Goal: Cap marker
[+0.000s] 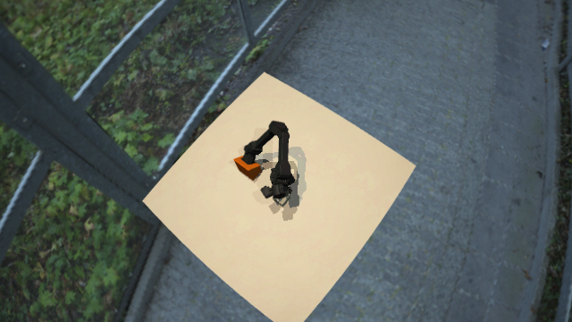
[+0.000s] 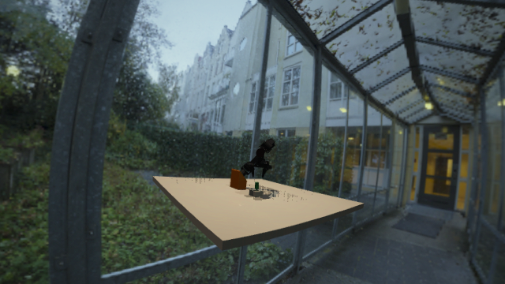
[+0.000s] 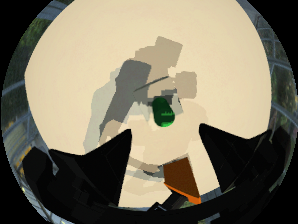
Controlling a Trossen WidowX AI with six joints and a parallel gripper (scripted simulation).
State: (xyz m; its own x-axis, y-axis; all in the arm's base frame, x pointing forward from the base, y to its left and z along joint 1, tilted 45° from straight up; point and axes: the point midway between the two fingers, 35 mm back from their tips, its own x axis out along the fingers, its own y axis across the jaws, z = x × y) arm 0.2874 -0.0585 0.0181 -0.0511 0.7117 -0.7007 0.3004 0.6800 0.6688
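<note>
Now: the green cap 6 cm below my gripper tip. Also, from my gripper tip: grey holder block (12 cm below).
</note>
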